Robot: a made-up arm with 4 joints. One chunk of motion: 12 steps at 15 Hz.
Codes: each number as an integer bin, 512 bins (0 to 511) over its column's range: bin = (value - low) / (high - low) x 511, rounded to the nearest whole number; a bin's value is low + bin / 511 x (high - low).
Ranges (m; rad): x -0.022..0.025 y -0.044..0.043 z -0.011..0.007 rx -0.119..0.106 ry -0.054..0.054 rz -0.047..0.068
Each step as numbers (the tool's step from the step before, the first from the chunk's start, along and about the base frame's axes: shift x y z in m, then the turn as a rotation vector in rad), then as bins.
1 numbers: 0.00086 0.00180 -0.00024 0.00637 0.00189 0.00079
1 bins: 249 269 305 285 264 212
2 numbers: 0.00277 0.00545 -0.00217 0.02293 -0.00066 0.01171
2 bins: 269 290 251 322 252 261
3 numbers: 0.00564 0.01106 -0.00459 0.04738 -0.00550 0.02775
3 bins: 301 323 182 378 229 332
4 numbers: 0.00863 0.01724 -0.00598 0.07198 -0.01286 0.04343
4 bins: 333 360 143 434 195 402
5 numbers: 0.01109 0.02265 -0.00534 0.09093 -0.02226 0.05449
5 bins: 360 391 161 477 150 451
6 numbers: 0.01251 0.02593 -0.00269 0.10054 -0.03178 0.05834
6 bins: 375 411 236 499 105 468
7 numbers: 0.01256 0.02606 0.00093 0.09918 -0.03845 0.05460
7 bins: 376 412 339 496 74 451
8 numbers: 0.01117 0.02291 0.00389 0.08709 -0.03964 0.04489
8 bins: 361 393 423 468 68 408
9 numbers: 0.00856 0.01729 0.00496 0.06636 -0.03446 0.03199
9 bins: 332 360 453 421 92 351
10 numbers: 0.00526 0.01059 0.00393 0.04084 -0.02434 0.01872
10 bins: 296 321 424 363 140 292
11 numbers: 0.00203 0.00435 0.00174 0.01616 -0.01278 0.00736
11 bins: 261 284 362 307 195 242
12 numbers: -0.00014 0.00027 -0.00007 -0.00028 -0.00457 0.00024
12 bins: 238 260 310 270 234 210
